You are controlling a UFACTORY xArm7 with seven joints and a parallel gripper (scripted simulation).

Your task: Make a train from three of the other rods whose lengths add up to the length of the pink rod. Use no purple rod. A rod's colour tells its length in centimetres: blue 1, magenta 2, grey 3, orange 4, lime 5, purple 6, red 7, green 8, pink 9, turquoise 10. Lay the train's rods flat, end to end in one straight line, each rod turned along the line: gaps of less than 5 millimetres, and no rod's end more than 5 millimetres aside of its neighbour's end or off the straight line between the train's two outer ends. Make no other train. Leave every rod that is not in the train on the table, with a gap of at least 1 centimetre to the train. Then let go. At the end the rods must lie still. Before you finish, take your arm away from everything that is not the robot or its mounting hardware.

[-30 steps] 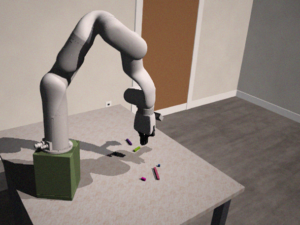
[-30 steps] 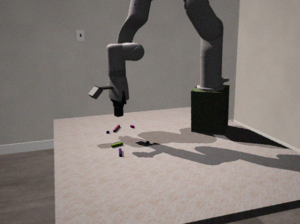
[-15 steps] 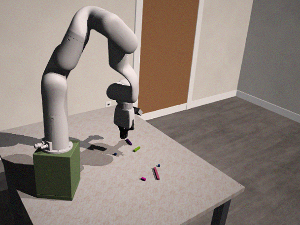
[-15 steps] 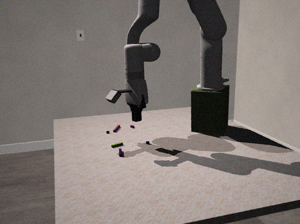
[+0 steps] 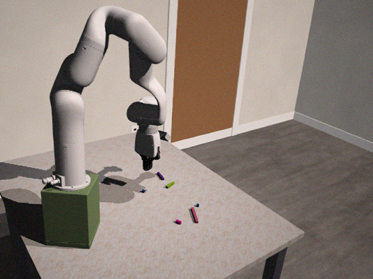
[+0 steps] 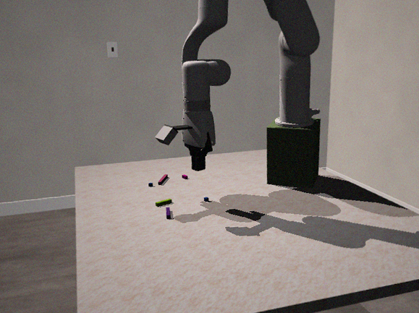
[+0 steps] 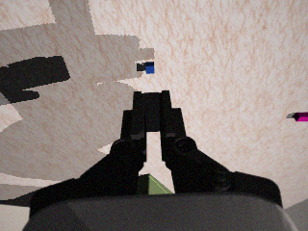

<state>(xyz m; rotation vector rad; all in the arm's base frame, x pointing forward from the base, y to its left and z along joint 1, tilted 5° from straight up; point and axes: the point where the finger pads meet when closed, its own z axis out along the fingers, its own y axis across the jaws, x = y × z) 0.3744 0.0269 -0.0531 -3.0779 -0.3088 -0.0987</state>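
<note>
The lime rod lies 9 cm ahead of my hand, 5 cm to the right of it and 12 cm below it. From my hand the other things lie so: grey rod 2 cm below; then purple rod 12 cm ahead, 4 cm to the left, 12 cm below; then magenta rod 7 cm behind, 25 cm to the right, 12 cm below.
</note>
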